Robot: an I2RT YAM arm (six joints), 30 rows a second.
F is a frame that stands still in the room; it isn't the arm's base.
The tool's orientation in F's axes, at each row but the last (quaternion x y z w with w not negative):
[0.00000, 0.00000, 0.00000, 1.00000]
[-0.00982, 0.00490, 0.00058, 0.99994]
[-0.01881, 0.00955, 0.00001, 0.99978]
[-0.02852, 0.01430, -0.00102, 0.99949]
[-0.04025, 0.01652, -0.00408, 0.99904]
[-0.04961, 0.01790, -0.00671, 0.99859]
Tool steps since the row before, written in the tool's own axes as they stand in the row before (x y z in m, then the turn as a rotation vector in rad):
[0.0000, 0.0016, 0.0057, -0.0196, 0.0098, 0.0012]
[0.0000, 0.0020, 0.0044, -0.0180, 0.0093, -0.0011]
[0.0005, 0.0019, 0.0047, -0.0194, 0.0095, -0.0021]
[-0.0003, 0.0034, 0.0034, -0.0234, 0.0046, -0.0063]
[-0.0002, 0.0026, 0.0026, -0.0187, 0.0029, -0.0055]
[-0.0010, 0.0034, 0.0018, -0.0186, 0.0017, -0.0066]
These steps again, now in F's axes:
[0.0000, 0.0016, 0.0057, -0.0196, 0.0098, 0.0012]
[0.0000, 0.0021, 0.0044, -0.0180, 0.0093, -0.0011]
[0.0006, 0.0021, 0.0046, -0.0194, 0.0094, -0.0021]
[-0.0002, 0.0036, 0.0032, -0.0236, 0.0043, -0.0059]
[-0.0001, 0.0028, 0.0024, -0.0189, 0.0026, -0.0051]
[-0.0009, 0.0036, 0.0015, -0.0188, 0.0013, -0.0061]

